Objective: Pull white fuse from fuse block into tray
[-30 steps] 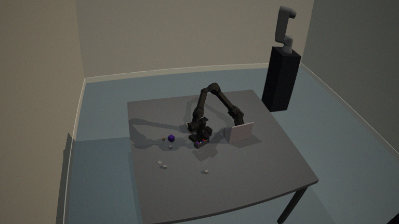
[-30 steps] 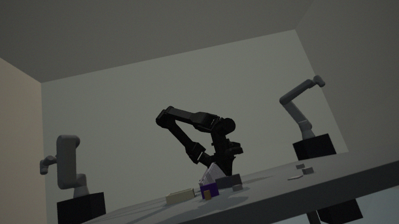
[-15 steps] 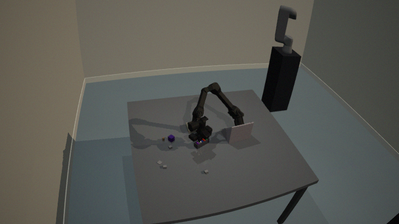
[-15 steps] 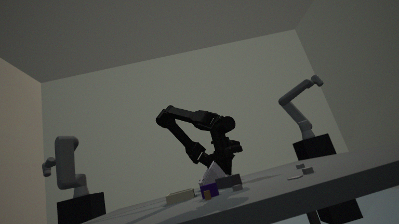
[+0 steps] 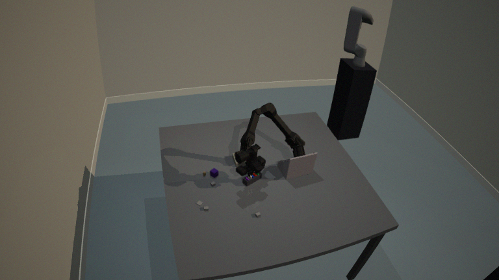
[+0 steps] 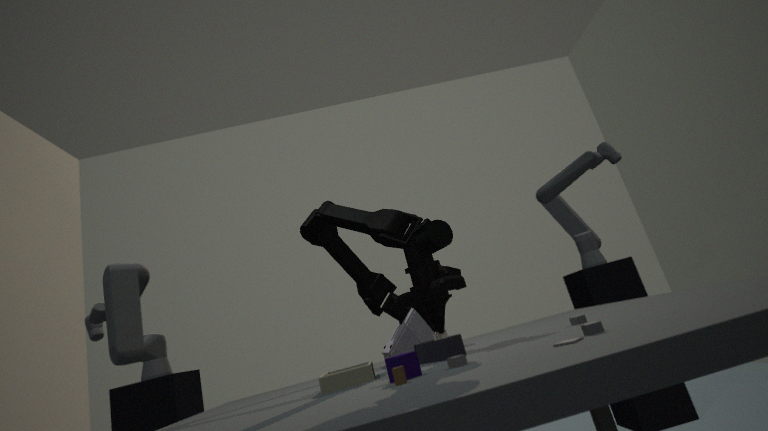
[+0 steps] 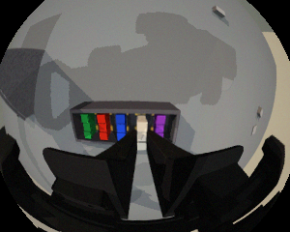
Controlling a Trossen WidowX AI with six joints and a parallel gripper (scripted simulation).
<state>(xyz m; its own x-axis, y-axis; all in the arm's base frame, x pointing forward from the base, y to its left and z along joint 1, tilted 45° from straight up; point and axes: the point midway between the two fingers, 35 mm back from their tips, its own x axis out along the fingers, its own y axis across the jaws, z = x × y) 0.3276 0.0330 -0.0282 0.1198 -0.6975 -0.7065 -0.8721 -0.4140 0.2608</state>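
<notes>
Right now my gripper tip is 2 cm short of the purple fuse, 1 cm to the right of it and 2 cm above it. Also, from my gripper tip: blue fuse (2 cm behind, 1 cm to the right, 2 cm below); then red fuse (4 cm behind, 2 cm to the right, 2 cm below); then white fuse (1 cm below).
</notes>
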